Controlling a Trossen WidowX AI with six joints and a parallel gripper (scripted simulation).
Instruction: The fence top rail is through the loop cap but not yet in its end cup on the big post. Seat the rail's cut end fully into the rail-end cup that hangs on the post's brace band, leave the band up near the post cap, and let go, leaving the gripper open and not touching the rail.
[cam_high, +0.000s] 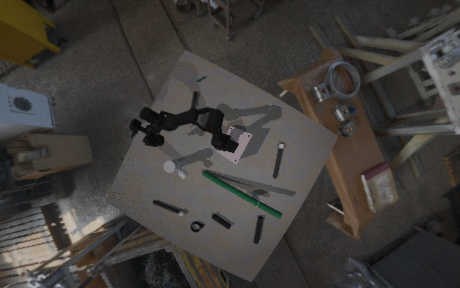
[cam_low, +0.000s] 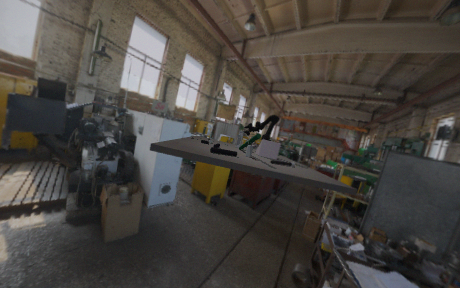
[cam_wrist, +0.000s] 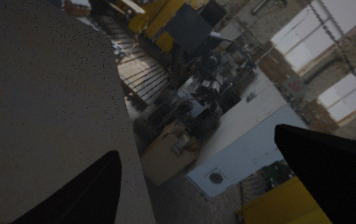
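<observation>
Right now the rail-end cup is 270 mm to the left of my gripper tip, 100 mm below it and 60 mm ahead of it.
</observation>
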